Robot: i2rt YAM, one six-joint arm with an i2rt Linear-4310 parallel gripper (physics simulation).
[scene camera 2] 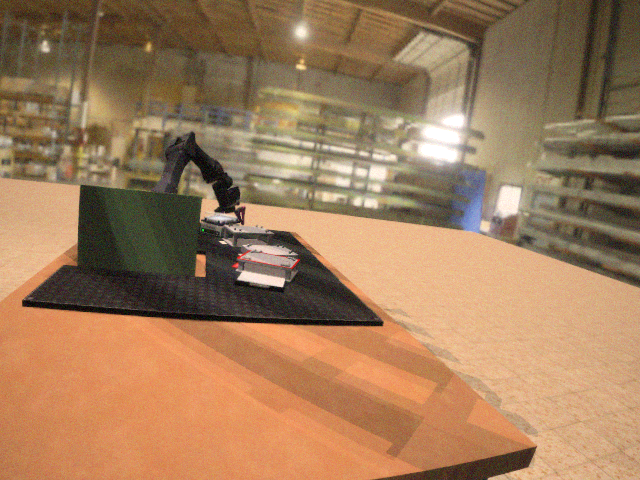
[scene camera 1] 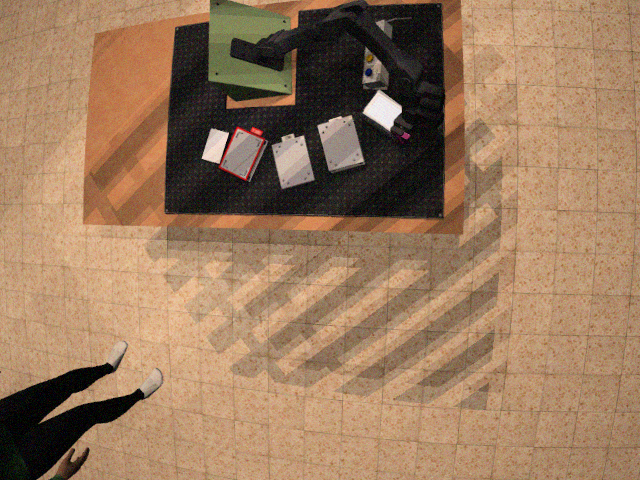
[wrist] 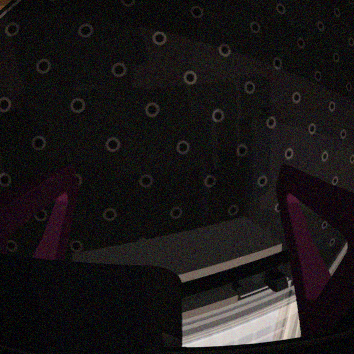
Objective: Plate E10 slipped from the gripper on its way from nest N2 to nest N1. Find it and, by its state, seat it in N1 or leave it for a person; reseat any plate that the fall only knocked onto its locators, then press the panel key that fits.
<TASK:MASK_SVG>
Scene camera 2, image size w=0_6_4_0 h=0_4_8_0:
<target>white plate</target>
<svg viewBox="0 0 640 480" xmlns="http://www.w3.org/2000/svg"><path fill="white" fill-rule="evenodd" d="M234 284L284 293L287 281L286 278L241 272Z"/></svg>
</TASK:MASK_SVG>
